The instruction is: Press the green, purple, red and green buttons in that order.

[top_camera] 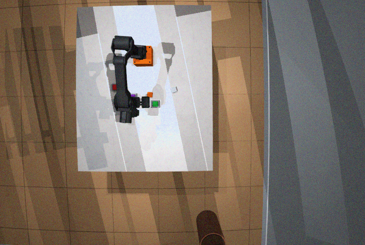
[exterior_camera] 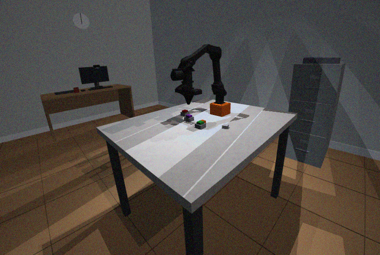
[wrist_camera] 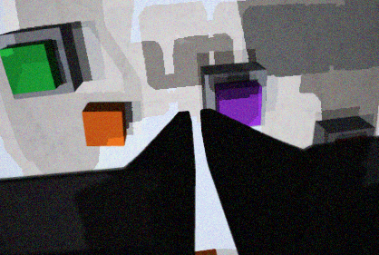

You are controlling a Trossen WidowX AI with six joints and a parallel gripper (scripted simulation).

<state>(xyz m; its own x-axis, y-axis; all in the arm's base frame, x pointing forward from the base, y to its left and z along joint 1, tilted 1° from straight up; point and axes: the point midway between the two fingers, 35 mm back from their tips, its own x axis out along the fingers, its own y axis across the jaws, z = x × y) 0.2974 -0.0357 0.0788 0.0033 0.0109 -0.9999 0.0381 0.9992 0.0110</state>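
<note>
Now: gripper tip 10 mm short of the green button, 100 mm to the right of it and 90 mm above it. Also, from my gripper tip: orange block (50 mm behind, 70 mm to the left, 120 mm below); then red button (110 mm behind, 150 mm to the right, 90 mm below); then purple button (40 mm behind, 40 mm to the right, 90 mm below).
</note>
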